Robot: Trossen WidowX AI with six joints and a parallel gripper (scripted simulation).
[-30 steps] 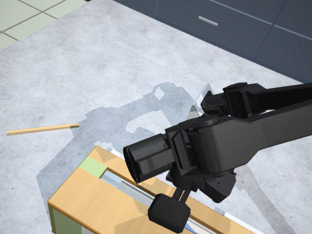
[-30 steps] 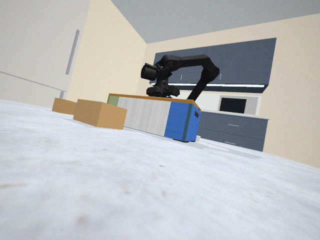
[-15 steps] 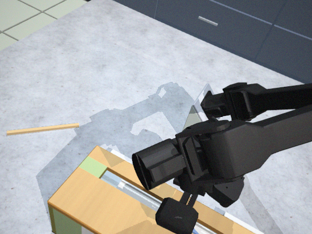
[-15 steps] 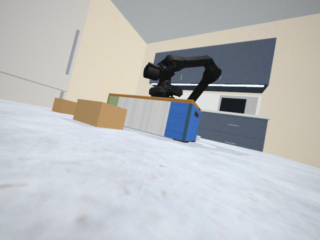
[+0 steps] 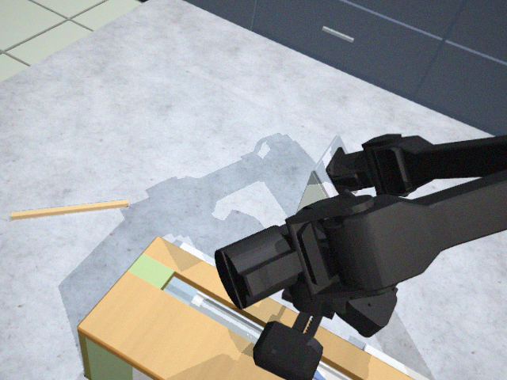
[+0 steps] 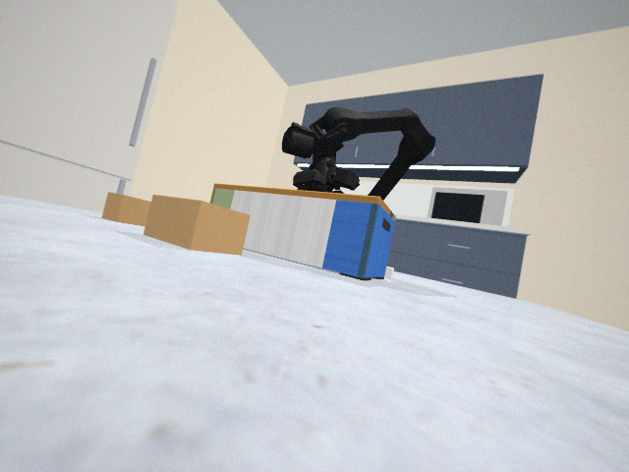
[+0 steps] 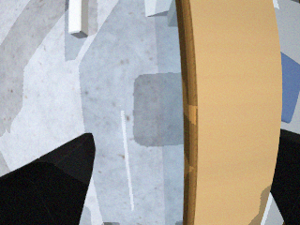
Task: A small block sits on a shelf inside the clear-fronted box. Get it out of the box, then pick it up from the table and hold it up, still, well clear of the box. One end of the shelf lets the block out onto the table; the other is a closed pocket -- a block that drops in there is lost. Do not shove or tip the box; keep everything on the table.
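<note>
Right now the box is 3 cm ahead of my gripper tip, 3 cm to the right of it and 3 cm below it. From my gripper tip the other things lie so: light-blue block (6 cm ahead, 2 cm to the left); then thin wooden stick (5 cm behind, 41 cm to the right, 8 cm below).
</note>
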